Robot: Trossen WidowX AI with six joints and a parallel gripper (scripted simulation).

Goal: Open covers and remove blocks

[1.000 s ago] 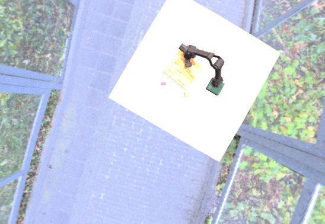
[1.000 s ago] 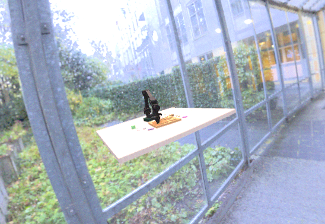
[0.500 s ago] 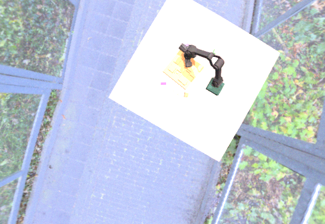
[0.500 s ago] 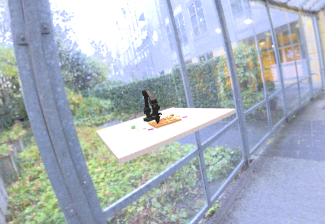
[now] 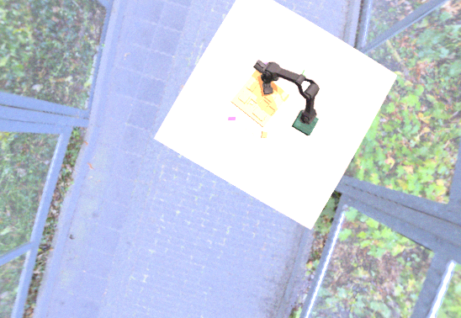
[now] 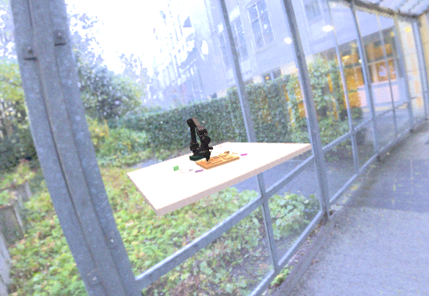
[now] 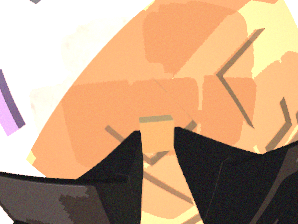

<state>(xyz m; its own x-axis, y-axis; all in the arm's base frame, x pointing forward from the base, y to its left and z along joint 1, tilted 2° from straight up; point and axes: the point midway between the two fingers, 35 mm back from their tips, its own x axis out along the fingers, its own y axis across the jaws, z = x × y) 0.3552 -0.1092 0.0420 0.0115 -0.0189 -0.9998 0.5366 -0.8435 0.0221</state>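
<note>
The puzzle board lies 110 mm to the left of my gripper tip and 20 mm below it. Round my gripper tip: lilac block (140 mm to the right, 60 mm ahead, 30 mm below); then green block (240 mm behind, 190 mm to the right, 20 mm below); then pink block (300 mm to the left, 110 mm ahead, 30 mm below).
</note>
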